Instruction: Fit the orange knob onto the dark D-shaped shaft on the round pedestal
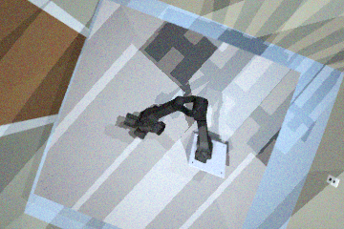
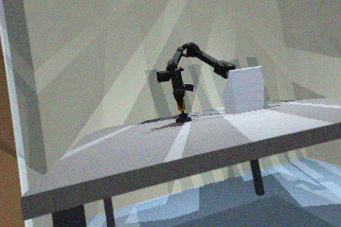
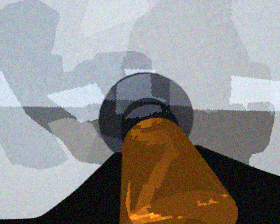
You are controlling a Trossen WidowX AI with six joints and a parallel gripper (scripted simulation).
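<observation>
The orange knob lies 20 mm above my gripper tip. From my gripper tip the other things lie so: dark round pedestal: 40 mm below.
</observation>
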